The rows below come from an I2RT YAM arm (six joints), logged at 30 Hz.
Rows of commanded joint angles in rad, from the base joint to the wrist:
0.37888 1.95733 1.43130 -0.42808 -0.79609 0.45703
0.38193 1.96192 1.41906 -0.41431 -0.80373 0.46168
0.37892 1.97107 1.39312 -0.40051 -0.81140 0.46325
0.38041 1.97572 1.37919 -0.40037 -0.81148 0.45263
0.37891 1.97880 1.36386 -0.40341 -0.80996 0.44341
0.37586 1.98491 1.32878 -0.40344 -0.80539 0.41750
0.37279 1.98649 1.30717 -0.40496 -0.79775 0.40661
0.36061 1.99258 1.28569 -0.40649 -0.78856 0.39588
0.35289 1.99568 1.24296 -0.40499 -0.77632 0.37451
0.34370 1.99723 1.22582 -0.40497 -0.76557 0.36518
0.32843 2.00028 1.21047 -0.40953 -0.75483 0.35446
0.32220 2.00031 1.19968 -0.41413 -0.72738 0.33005
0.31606 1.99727 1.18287 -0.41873 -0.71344 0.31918
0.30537 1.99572 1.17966 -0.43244 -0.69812 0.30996
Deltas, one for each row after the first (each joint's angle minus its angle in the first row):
0.00305 0.00459 -0.01224 0.01377 -0.00764 0.00465
0.00004 0.01374 -0.03818 0.02757 -0.01531 0.00622
0.00153 0.01839 -0.05211 0.02771 -0.01539 -0.00440
0.00003 0.02147 -0.06744 0.02467 -0.01387 -0.01362
-0.00302 0.02758 -0.10252 0.02464 -0.00930 -0.03953
-0.00609 0.02916 -0.12413 0.02312 -0.00166 -0.05042
-0.01827 0.03525 -0.14561 0.02159 0.00753 -0.06115
-0.02599 0.03835 -0.18834 0.02309 0.01977 -0.08252
-0.03518 0.03990 -0.20548 0.02311 0.03052 -0.09185
-0.05045 0.04295 -0.22083 0.01855 0.04126 -0.10257
-0.05668 0.04298 -0.23162 0.01395 0.06871 -0.12698
-0.06282 0.03994 -0.24843 0.00935 0.08265 -0.13785
-0.07351 0.03839 -0.25164 -0.00436 0.09797 -0.14707

